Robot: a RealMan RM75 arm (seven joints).
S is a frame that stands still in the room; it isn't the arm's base.
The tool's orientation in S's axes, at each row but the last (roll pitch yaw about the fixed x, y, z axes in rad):
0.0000 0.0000 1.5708
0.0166 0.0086 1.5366
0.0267 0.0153 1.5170
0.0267 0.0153 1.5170
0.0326 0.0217 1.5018
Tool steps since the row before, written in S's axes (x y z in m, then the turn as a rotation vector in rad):
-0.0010 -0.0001 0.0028 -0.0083 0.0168 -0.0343
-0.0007 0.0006 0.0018 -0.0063 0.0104 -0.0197
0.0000 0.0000 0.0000 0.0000 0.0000 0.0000
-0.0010 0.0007 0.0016 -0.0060 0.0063 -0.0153
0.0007 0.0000 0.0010 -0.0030 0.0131 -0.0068
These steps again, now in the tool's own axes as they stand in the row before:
-0.0001 0.0010 0.0028 0.0168 0.0083 -0.0343
0.0006 0.0007 0.0018 0.0103 0.0063 -0.0197
0.0000 0.0000 0.0000 0.0000 0.0000 0.0000
0.0006 0.0011 0.0016 0.0062 0.0059 -0.0154
0.0000 -0.0007 0.0010 0.0130 0.0037 -0.0066

